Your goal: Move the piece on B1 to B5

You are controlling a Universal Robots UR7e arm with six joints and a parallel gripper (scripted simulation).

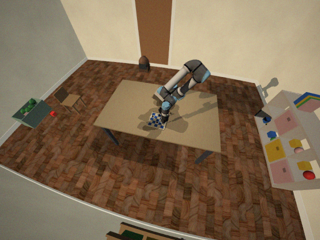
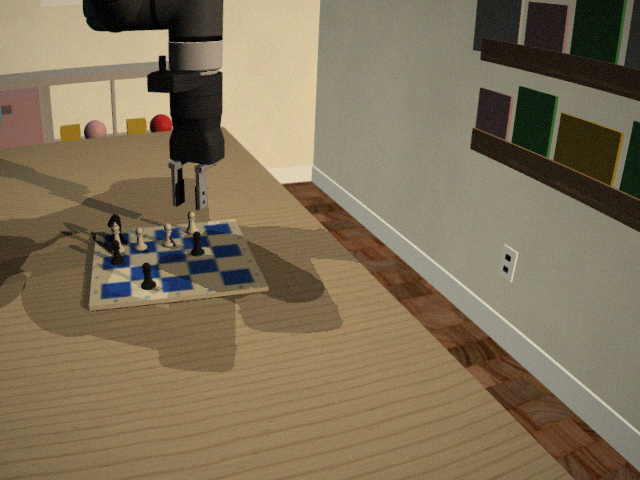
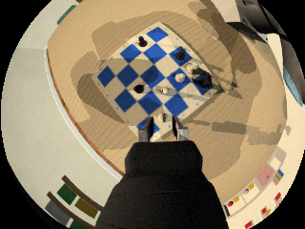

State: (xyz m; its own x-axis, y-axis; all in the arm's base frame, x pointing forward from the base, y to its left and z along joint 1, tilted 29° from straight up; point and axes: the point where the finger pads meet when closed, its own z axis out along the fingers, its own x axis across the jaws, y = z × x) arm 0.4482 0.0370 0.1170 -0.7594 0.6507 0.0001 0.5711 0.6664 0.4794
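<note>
The blue-and-white chessboard is 8 cm to the right of my hand, 6 cm below it and 4 cm behind it. Round my hand: tall black piece 11 cm behind, 4 cm below.
</note>
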